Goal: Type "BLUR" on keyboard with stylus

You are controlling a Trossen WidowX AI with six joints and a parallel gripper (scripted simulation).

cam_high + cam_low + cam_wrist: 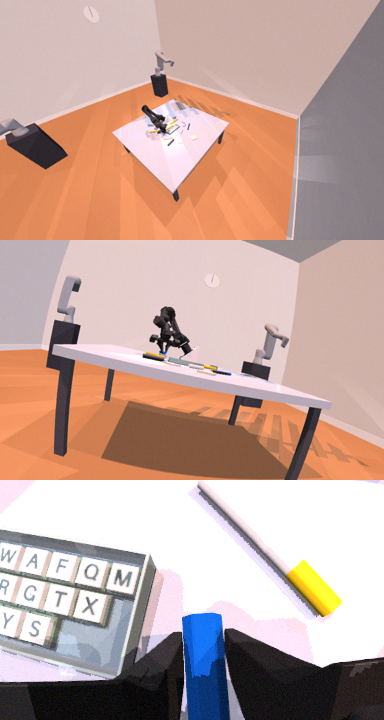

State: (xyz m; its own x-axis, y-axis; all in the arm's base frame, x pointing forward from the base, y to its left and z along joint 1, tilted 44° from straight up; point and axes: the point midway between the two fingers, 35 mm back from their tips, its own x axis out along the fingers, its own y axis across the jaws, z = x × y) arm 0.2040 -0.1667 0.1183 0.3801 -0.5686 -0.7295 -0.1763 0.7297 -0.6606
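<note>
Right now my gripper tip is 7 cm past the blue stylus and 1 cm to the left of it.
</note>
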